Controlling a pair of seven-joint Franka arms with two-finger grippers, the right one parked.
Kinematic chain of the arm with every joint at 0, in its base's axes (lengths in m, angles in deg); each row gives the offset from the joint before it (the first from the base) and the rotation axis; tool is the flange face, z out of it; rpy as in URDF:
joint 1: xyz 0 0 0.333 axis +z
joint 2: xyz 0 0 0 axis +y
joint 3: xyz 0 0 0.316 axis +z
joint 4: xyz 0.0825 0 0 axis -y
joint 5: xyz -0.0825 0 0.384 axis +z
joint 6: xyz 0 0 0 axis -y
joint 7: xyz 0.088 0 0 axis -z
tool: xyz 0 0 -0.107 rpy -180 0 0
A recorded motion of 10 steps. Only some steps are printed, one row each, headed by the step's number.
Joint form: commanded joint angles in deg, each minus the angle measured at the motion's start. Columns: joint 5, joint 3, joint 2, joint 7, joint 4, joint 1, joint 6.
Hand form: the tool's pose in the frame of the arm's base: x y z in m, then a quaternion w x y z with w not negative. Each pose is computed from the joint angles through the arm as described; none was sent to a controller.
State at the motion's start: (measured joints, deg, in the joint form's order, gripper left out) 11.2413 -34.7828 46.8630 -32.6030 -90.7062 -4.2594 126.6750
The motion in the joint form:
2: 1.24 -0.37 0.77 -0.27 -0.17 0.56 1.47
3: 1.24 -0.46 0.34 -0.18 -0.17 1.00 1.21
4: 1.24 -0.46 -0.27 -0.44 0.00 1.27 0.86
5: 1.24 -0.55 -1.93 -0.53 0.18 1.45 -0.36
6: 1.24 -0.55 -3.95 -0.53 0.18 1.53 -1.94
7: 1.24 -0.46 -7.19 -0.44 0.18 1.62 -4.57
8: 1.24 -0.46 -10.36 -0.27 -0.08 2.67 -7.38
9: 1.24 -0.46 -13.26 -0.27 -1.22 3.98 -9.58
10: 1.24 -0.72 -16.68 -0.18 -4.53 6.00 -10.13
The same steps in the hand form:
2: 0.5783 -0.3798 0.2098 0.10422 0.98945 -0.04486 -0.09011
3: 0.5812 -0.3759 0.2144 0.10391 0.98976 -0.04313 -0.08781
4: 0.5846 -0.3729 0.2214 0.10289 0.99039 -0.03909 -0.08374
5: 0.5873 -0.3709 0.2388 0.09821 0.99141 -0.03975 -0.07664
6: 0.5881 -0.3689 0.2578 0.09043 0.99252 -0.04243 -0.07021
7: 0.5881 -0.3649 0.2877 0.07680 0.99412 -0.04669 -0.06046
8: 0.5905 -0.3516 0.3149 0.06191 0.99566 -0.04383 -0.05395
9: 0.5895 -0.3360 0.3333 0.04620 0.99685 -0.03785 -0.05213
10: 0.5828 -0.3171 0.3431 0.03060 0.99777 -0.03163 -0.05012

